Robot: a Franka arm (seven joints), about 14 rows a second.
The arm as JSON. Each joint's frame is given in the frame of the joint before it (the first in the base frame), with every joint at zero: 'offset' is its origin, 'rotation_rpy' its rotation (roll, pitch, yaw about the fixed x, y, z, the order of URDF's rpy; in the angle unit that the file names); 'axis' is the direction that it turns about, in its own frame. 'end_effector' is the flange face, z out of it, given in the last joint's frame.
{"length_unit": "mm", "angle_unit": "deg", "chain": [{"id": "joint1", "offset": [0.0, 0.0, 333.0], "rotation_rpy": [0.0, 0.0, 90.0], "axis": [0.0, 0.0, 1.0]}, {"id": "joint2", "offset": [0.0, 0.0, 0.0], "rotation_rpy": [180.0, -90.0, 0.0], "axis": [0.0, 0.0, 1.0]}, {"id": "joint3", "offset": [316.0, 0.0, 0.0], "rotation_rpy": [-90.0, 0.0, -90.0], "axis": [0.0, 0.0, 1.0]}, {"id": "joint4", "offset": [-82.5, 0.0, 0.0], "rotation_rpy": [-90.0, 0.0, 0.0], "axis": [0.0, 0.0, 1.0]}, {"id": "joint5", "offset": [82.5, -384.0, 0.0], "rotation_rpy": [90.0, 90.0, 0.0], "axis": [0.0, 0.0, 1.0]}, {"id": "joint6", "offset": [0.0, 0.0, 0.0], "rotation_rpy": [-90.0, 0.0, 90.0], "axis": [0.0, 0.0, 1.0]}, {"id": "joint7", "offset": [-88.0, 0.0, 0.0], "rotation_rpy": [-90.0, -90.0, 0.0], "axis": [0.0, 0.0, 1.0]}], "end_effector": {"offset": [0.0, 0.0, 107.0], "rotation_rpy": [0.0, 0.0, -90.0]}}
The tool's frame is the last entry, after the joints.
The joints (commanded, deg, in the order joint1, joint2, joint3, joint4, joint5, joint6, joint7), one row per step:
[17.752 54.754 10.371 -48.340 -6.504 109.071 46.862]
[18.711 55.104 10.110 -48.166 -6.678 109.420 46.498]
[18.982 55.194 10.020 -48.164 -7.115 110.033 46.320]
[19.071 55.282 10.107 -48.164 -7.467 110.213 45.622]
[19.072 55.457 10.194 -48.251 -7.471 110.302 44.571]
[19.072 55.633 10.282 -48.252 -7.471 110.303 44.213]
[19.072 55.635 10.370 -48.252 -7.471 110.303 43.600]
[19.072 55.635 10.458 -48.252 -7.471 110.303 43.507]
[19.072 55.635 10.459 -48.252 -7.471 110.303 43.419]
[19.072 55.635 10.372 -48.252 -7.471 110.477 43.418]
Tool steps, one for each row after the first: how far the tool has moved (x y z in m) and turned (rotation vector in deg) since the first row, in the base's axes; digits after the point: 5 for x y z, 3 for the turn. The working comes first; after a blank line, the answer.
Tool pose at each row, in the base's axes (x y z in m, rotation vector in deg; the steps are taken from these numbers as rounded here):
[0.73369 0.31159 0.34935 -171.196 32.935 -6.187]
[0.73028 0.32197 0.34631 -171.682 31.174 -6.649]
[0.73023 0.32473 0.34604 -171.857 30.410 -7.720]
[0.72993 0.32623 0.34522 -172.248 29.042 -8.123]
[0.72963 0.32696 0.34229 -172.594 27.389 -7.911]
[0.72937 0.32760 0.33992 -172.732 26.793 -7.644]
[0.72909 0.32822 0.33999 -172.846 25.795 -7.626]
[0.72881 0.32884 0.34008 -172.817 25.577 -7.575]
[0.72880 0.32885 0.34008 -172.840 25.444 -7.581]
[0.72934 0.32836 0.34029 -172.784 25.506 -7.851]

[-0.00341 0.01038 -0.00304 -0.276 -0.310 1.171]
[-0.00346 0.01314 -0.00331 -0.509 -1.003 1.646]
[-0.00376 0.01464 -0.00413 -0.765 -1.264 2.552]
[-0.00406 0.01537 -0.00706 -0.849 -1.160 3.659]
[-0.00432 0.01601 -0.00943 -0.865 -0.999 4.066]
[-0.00460 0.01663 -0.00936 -0.853 -1.024 4.723]
[-0.00488 0.01725 -0.00927 -0.791 -1.010 4.865]
[-0.00489 0.01726 -0.00927 -0.799 -1.017 4.953]
[-0.00435 0.01677 -0.00906 -0.797 -1.196 4.900]

